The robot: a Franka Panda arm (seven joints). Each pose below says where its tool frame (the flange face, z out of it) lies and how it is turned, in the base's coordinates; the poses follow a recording.
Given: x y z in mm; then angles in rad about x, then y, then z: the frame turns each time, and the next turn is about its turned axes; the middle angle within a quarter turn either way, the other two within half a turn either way.
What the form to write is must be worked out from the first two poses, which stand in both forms.
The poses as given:
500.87 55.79 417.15 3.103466 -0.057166 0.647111
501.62 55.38 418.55 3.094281 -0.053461 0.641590
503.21 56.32 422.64 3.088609 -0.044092 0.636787
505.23 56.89 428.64 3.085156 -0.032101 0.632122
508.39 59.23 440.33 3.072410 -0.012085 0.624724
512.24 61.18 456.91 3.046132 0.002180 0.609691
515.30 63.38 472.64 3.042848 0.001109 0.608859
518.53 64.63 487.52 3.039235 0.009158 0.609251
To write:
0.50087 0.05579 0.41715 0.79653 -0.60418 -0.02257 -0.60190 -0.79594 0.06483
0.50162 0.05538 0.41855 0.80000 -0.59982 -0.01446 -0.59761 -0.79874 0.06983
0.50321 0.05632 0.42264 0.80323 -0.59566 -0.00390 -0.59404 -0.80149 0.06875
0.50523 0.05689 0.42864 0.80636 -0.59138 0.00748 -0.59055 -0.80442 0.06444
0.50839 0.05923 0.44033 0.81107 -0.58415 0.03065 -0.58483 -0.80870 0.06312
0.51224 0.06118 0.45691 0.81982 -0.56984 0.05636 -0.57261 -0.81621 0.07690
0.51530 0.06338 0.47264 0.82030 -0.56906 0.05729 -0.57193 -0.81637 0.08024
0.51853 0.06463 0.48752 0.82004 -0.56849 0.06594 -0.57223 -0.81632 0.07858

